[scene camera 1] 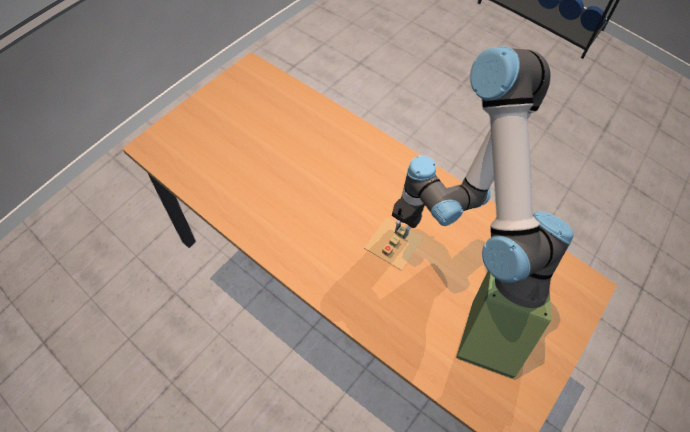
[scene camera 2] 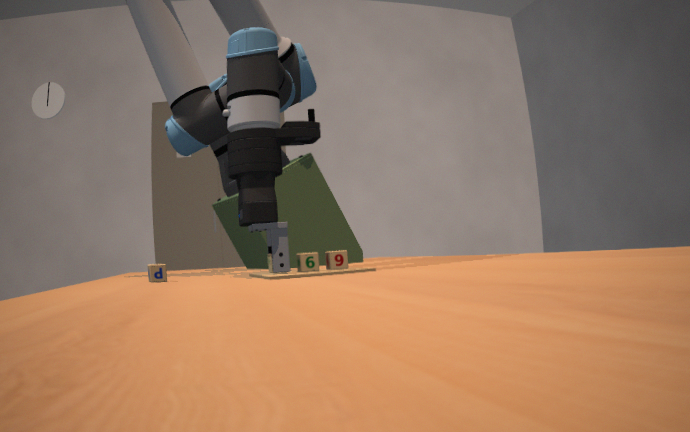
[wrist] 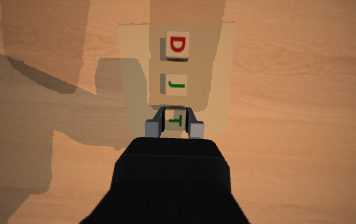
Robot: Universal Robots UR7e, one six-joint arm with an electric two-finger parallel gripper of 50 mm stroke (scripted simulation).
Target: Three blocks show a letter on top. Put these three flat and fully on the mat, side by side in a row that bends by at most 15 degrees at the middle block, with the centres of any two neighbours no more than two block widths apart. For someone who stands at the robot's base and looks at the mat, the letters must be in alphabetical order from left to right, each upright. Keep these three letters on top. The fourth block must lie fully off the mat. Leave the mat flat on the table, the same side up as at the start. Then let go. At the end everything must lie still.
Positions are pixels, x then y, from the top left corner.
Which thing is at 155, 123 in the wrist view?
The gripper.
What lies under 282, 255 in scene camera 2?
The gripper.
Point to a thin tan mat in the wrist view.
At 141, 47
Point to a thin tan mat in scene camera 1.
At 401, 254
